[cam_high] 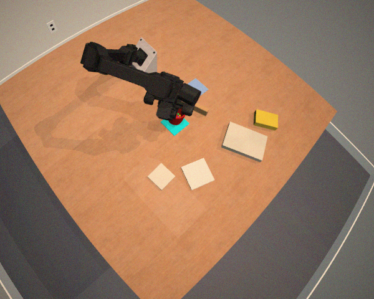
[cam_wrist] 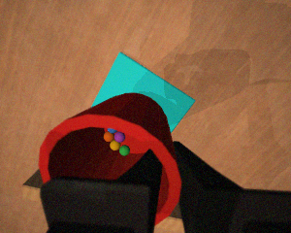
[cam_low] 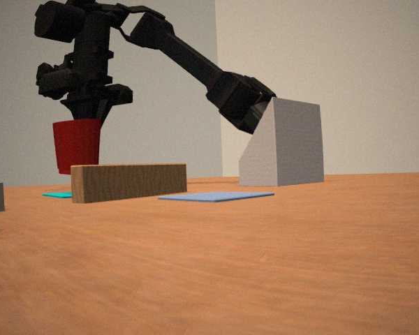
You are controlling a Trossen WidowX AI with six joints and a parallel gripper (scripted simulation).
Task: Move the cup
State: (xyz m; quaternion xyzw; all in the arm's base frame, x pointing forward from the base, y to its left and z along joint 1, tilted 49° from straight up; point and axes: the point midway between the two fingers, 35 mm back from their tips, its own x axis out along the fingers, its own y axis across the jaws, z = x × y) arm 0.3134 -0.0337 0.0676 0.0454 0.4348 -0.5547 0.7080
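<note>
My gripper tip is now 110 mm to the right of the wooden block, 60 mm above it and 20 mm past it. Also, from my gripper tip: yellow block (360 mm to the left, 260 mm ahead, 50 mm below); red cup (30 mm ahead, 20 mm to the left); light blue pad (210 mm to the left, 70 mm below, 60 mm behind).
</note>
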